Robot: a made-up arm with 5 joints.
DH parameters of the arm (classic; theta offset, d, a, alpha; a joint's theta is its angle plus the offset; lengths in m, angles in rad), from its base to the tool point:
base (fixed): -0.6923 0 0.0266 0
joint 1: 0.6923 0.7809 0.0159 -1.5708
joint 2: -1.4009 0 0.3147 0
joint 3: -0.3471 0 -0.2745 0
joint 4: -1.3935 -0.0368 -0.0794 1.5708
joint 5: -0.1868 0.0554 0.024 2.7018
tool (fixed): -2.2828 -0.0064 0 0
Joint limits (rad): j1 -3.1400..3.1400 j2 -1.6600..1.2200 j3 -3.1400..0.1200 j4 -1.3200..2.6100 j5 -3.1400..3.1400
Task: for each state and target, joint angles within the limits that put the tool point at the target. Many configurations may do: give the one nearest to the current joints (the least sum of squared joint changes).
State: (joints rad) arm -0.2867 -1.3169 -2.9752 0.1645 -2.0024
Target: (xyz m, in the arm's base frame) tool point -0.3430 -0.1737 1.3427
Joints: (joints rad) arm 0.2617 -0.7962 -2.6882 0.4259 -2.0491
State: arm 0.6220 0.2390 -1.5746 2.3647 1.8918
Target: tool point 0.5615 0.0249 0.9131
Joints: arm 0.1028 0.5835 -1.9860 2.0067 1.9629
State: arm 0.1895 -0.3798 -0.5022 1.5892 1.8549
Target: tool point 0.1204 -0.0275 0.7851
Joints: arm 0.0257 -0.4359 -0.1509 1.7553 1.8346
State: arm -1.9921 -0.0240 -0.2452 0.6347 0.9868
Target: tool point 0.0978 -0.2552 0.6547
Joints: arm -1.1913 0.5458 -0.4317 0.5984 1.0766
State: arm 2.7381 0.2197 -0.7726 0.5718 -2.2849
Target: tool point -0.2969 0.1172 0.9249
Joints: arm 2.8993 -0.2404 -0.6234 0.5743 -2.2680
